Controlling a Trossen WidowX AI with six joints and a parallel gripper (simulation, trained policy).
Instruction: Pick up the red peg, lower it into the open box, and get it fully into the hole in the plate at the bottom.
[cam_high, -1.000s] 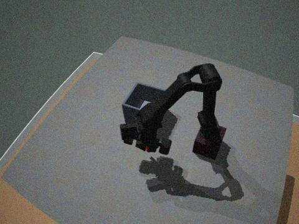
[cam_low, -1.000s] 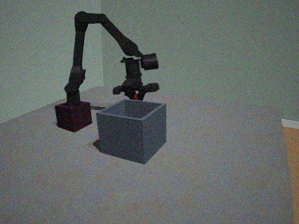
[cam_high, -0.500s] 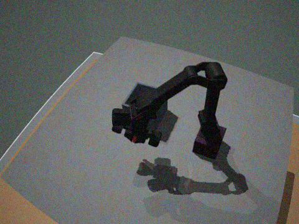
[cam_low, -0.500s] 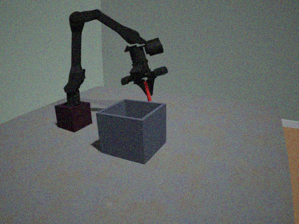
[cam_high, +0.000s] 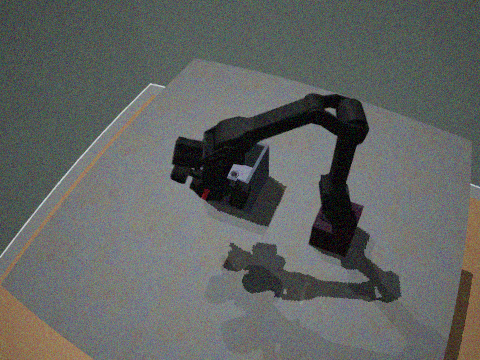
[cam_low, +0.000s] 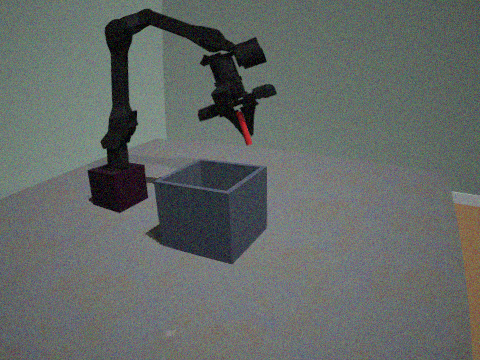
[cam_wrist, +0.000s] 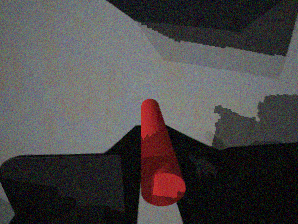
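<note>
My gripper tip is now 18 cm to the left of the plate, 12 cm above it and 5 cm short of it. Also, from my gripper tip: red peg 2 cm above, 1 cm to the right.
</note>
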